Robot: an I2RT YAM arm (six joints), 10 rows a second.
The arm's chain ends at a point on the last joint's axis. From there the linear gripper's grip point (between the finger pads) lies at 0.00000 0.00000 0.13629 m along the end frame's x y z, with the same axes.
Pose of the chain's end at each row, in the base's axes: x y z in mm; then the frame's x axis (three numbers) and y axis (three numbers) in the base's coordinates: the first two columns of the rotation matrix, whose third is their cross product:
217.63, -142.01, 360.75, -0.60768, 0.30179, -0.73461, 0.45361, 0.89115, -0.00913
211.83, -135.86, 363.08, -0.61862, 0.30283, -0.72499, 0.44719, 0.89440, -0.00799
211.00, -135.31, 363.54, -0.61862, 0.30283, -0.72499, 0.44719, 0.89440, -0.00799
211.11, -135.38, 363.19, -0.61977, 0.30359, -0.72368, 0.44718, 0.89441, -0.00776
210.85, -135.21, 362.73, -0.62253, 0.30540, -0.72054, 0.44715, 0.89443, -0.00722
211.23, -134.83, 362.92, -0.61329, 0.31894, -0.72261, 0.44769, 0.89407, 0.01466
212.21, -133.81, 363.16, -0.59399, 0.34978, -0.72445, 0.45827, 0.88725, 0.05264
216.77, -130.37, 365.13, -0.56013, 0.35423, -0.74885, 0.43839, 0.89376, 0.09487
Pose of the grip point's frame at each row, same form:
306.48, -188.18, 268.29, -0.60768, 0.30179, -0.73461, 0.45361, 0.89115, -0.00913
299.87, -180.72, 269.21, -0.61862, 0.30283, -0.72499, 0.44719, 0.89440, -0.00799
299.04, -180.17, 269.67, -0.61862, 0.30283, -0.72499, 0.44719, 0.89440, -0.00799
299.00, -180.14, 269.14, -0.61977, 0.30359, -0.72368, 0.44718, 0.89441, -0.00776
298.38, -179.73, 268.23, -0.62253, 0.30540, -0.72054, 0.44715, 0.89443, -0.00722
299.92, -177.70, 268.73, -0.61329, 0.31894, -0.72261, 0.44769, 0.89407, 0.01466
302.32, -174.80, 269.49, -0.59399, 0.34978, -0.72445, 0.45827, 0.88725, 0.05264
312.57, -167.87, 275.74, -0.56013, 0.35423, -0.74885, 0.43839, 0.89376, 0.09487

